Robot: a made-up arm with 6 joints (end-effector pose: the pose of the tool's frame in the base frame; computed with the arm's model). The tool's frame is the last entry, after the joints.
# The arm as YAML. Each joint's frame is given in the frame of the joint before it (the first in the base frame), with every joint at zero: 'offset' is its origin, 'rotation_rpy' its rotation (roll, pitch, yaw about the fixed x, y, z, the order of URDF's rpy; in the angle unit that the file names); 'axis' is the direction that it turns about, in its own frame. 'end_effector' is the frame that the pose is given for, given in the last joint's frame.
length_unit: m
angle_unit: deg
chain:
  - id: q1
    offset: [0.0, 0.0, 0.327]
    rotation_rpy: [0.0, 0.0, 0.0]
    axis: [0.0, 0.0, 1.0]
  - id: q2
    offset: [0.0, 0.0, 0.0]
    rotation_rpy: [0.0, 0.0, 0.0]
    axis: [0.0, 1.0, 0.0]
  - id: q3
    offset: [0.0, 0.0, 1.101]
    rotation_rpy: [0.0, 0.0, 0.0]
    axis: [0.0, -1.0, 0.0]
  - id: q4
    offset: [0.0, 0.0, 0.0]
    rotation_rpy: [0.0, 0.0, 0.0]
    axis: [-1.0, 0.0, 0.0]
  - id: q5
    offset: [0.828, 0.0, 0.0]
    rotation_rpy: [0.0, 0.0, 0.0]
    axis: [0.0, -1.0, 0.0]
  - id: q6
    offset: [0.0, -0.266, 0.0]
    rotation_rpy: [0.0, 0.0, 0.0]
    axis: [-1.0, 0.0, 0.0]
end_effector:
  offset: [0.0, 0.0, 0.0]
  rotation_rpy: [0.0, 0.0, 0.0]
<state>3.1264 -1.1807 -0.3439 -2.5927 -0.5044 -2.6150</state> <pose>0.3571 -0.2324 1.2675 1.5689 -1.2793 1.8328</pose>
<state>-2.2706 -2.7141 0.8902 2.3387 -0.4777 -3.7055</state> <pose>0.8575 0.7316 -1.2157 -1.6967 -0.4703 1.5811</pose>
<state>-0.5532 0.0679 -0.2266 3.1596 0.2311 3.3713</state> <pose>0.8763 -0.2285 1.1805 -0.0913 0.5753 -0.4767</pose>
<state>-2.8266 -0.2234 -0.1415 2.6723 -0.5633 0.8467</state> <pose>-0.4698 -0.4026 1.5883 -0.0765 -2.5442 -0.3493</pose>
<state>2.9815 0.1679 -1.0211 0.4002 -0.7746 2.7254</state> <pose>-0.5421 0.3357 0.6827 0.3714 1.1987 0.0281</pose>
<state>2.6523 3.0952 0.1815 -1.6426 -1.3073 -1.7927</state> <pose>0.7108 -0.4001 -0.7014 0.1285 0.0725 -1.8161</pose>
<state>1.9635 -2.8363 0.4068 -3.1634 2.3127 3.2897</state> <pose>0.1960 -1.1680 -0.8128 0.7910 -0.7486 1.7368</pose>
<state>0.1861 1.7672 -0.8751 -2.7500 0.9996 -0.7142</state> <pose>0.2536 0.2979 -0.1952 -0.4308 -0.5713 -2.4388</pose>
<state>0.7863 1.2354 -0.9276 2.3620 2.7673 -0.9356</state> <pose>0.3837 0.6522 -0.1020 -1.8941 -1.2655 -1.4500</pose>
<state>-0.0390 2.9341 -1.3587 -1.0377 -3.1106 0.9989</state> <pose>0.0934 -0.1389 0.0991 -1.7455 0.7060 1.1205</pose>
